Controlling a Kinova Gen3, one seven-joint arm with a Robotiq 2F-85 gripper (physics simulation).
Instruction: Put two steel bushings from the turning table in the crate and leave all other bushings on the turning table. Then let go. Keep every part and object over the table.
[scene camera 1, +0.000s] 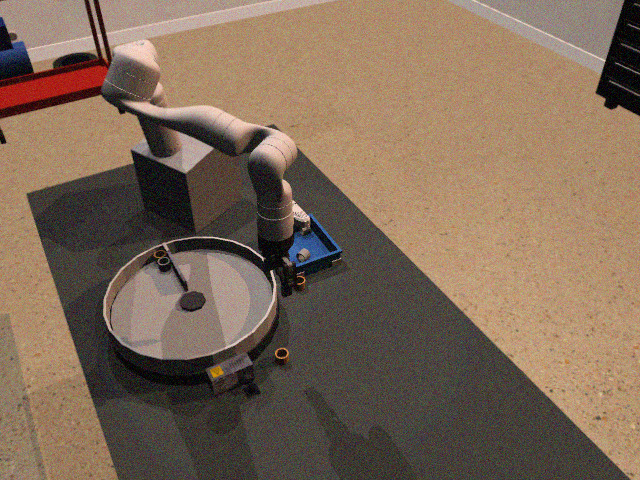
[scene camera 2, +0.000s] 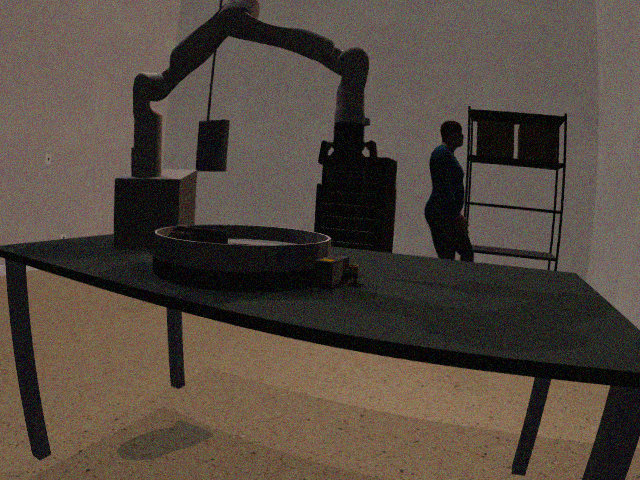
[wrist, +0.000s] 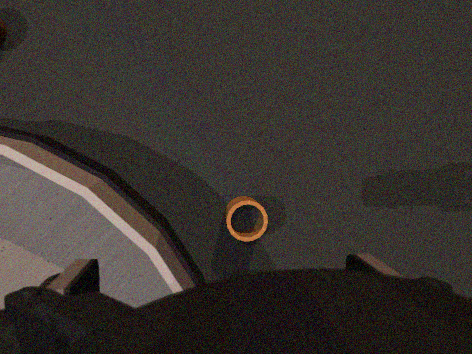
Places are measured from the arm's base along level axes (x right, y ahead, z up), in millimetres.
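Where they show: gripper, between the fingertips: (scene camera 1: 277, 282) (scene camera 2: 346, 182); arm's base, origin of its link: (scene camera 1: 166, 147) (scene camera 2: 147, 175).
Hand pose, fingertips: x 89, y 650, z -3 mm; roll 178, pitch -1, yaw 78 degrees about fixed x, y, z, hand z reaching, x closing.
Observation:
Each offset is from my fingertips to the top centre of the thing. "spot": to the spot under its first point.
The blue crate @(dx -260, dy -237, dz -173 mm) (scene camera 1: 331, 252) is partly hidden by the arm. A grey steel bushing @(dx -237, dy -209, dz -186 mm) (scene camera 1: 305, 253) lies in it; a second grey shape @(dx -312, dy -294, dz -186 mm) (scene camera 1: 305, 228) there is too small to name surely. On the turning table (scene camera 1: 262, 334) (scene camera 2: 237, 258) (wrist: 125, 220), an orange-rimmed bushing @(dx +91, dy -413, dz -145 mm) (scene camera 1: 159, 253) and a grey-rimmed bushing @(dx +97, dy -382, dz -145 mm) (scene camera 1: 163, 265) touch near the dark bar. An orange bushing (scene camera 1: 301, 282) (wrist: 247, 238) stands upright on the table by the crate. Another orange bushing @(dx +23, dy +29, dz -198 mm) (scene camera 1: 281, 356) stands near the control box. My gripper (scene camera 1: 290, 285) (wrist: 224, 285) is open and empty, above the table between turning table and crate.
A dark bar @(spot: dx +91, dy -318, dz -134 mm) (scene camera 1: 177, 269) crosses the turning table from its rim to the hub @(dx +107, dy -225, dz -162 mm) (scene camera 1: 192, 300). A control box @(dx +151, dy +4, dz -165 mm) (scene camera 1: 231, 373) (scene camera 2: 331, 271) sits at its near side. The robot's base block (scene camera 1: 170, 188) (scene camera 2: 147, 211) stands behind. A person (scene camera 2: 445, 191) stands beyond the table.

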